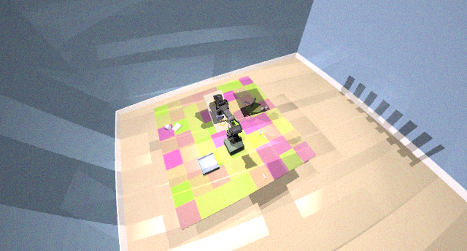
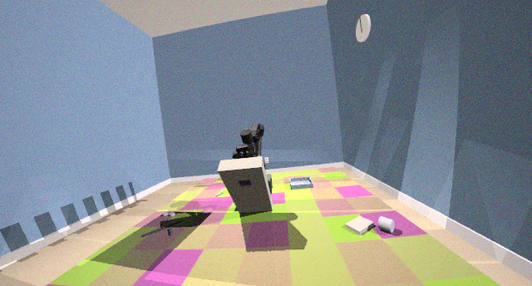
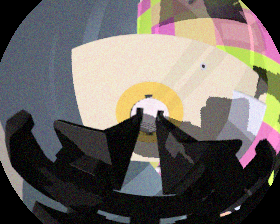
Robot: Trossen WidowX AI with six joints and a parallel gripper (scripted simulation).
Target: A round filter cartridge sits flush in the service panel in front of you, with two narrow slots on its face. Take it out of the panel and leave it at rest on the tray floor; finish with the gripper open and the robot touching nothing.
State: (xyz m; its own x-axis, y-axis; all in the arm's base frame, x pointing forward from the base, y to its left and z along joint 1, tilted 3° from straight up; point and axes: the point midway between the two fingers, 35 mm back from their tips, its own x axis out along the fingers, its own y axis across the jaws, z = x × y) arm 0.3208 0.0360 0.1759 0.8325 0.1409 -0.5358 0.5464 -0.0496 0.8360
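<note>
The round cartridge lies 1 cm ahead of my gripper tip and 1 cm below it. Round my gripper tip: service panel (3 cm behind, 8 cm below); beige block (3 cm ahead, 46 cm to the left, 23 cm below); grey tray (46 cm behind, 22 cm to the left, 23 cm below).
</note>
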